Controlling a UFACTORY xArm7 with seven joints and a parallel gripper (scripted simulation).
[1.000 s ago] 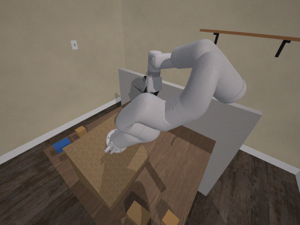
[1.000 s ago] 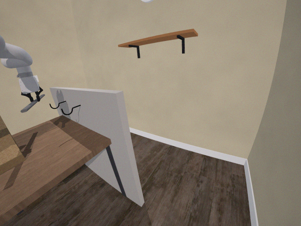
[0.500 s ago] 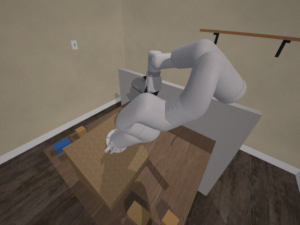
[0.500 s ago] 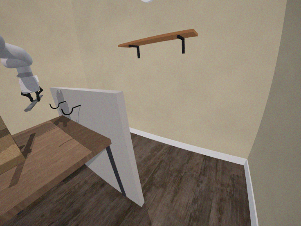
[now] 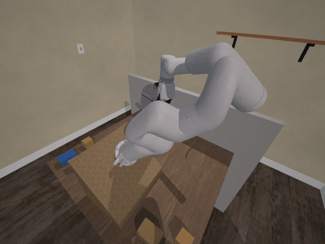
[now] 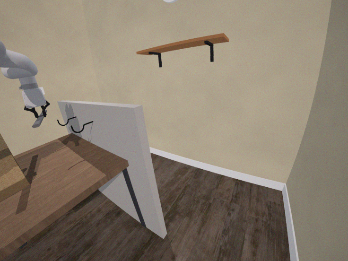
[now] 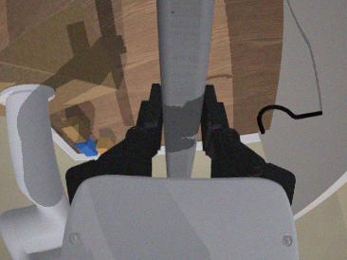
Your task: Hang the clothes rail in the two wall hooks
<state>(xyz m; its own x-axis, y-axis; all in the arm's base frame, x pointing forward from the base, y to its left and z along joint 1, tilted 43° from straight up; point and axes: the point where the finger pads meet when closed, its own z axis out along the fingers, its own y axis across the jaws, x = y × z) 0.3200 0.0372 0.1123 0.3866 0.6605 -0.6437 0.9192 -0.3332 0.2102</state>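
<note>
Right now the grey clothes rail is 10 mm below my hand. From my hand the other things lie so: white wall panel 530 mm below, 260 mm ahead, 40 mm to the right.
</note>
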